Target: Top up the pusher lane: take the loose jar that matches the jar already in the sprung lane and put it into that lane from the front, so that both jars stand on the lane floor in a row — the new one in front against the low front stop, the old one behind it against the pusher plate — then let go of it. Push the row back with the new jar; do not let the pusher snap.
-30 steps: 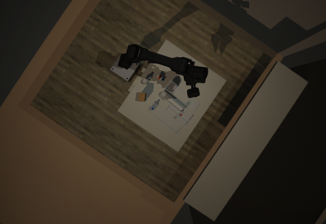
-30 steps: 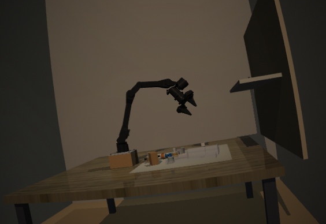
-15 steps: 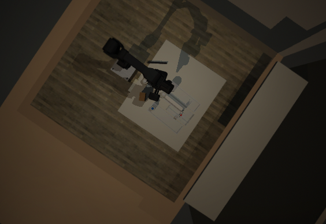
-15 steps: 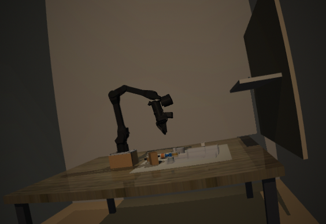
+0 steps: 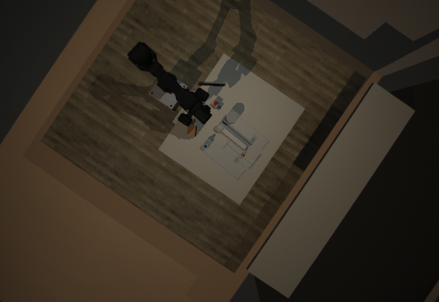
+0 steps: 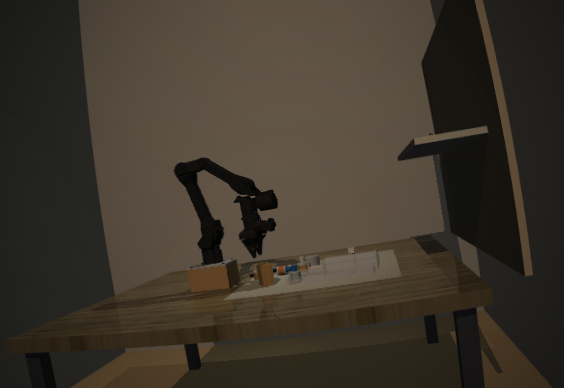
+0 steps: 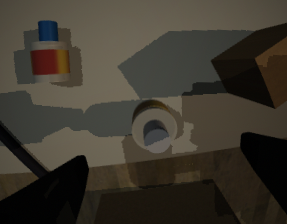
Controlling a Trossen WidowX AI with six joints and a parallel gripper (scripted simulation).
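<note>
Now: gripper tip 18 cm short of the grey cylinder, 8 cm to the right of it and 6 cm above it. From my gripper tip the other things lie so: wooden block (4 cm ahead, 10 cm to the right, 5 cm below); then thin dark bar (2 cm behind, 17 cm to the left, 8 cm below); then clear lane (30 cm ahead, 4 cm to the right, 7 cm below).
</note>
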